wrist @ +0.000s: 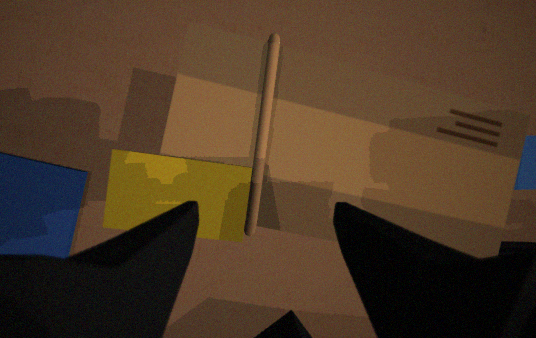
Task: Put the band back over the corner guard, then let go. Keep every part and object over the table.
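The band is a thin tan rod-like strip. It runs from upper middle to lower middle across the pale tan box. The corner guard, taken to be the yellow rectangular piece, overlaps the box's lower left part. The band's lower part runs along the guard's right edge; I cannot tell whether they touch. The guard's face lies to the left of the band. My gripper is open, with nothing between its fingers. The band's lower end shows between the fingertips, nearer the left one; the height between them is unclear. The left fingertip overlaps the guard in view.
A blue piece is at the left edge, and another blue piece is at the right edge. Three dark lines mark the box's right part. The brown table surrounds the box. Broad shadows cross both.
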